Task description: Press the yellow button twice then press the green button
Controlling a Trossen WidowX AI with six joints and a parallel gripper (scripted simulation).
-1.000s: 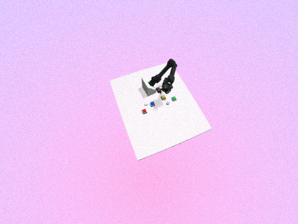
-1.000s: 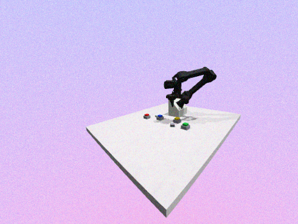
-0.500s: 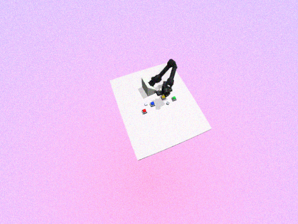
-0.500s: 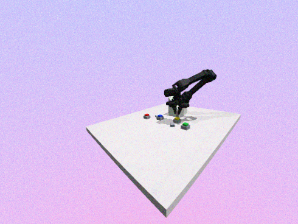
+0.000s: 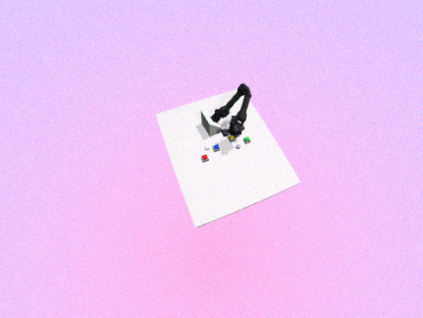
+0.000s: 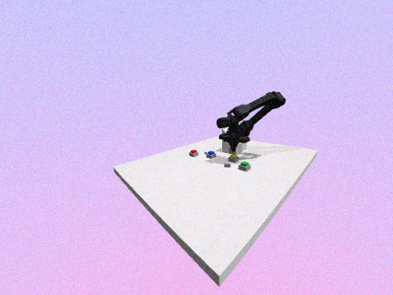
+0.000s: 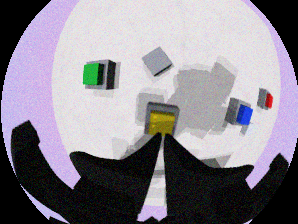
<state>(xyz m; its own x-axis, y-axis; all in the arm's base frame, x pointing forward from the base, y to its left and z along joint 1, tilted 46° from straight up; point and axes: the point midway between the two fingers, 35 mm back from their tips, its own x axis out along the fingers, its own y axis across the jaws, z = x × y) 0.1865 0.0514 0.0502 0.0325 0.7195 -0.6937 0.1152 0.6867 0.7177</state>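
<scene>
The yellow button is 3 cm below my gripper tip. Round my gripper tip: small grey block 9 cm ahead, 5 cm below, 1 cm to the left; then blue button 16 cm to the right, 3 cm below, 2 cm ahead; then green button 11 cm to the left, 8 cm ahead, 3 cm below.
</scene>
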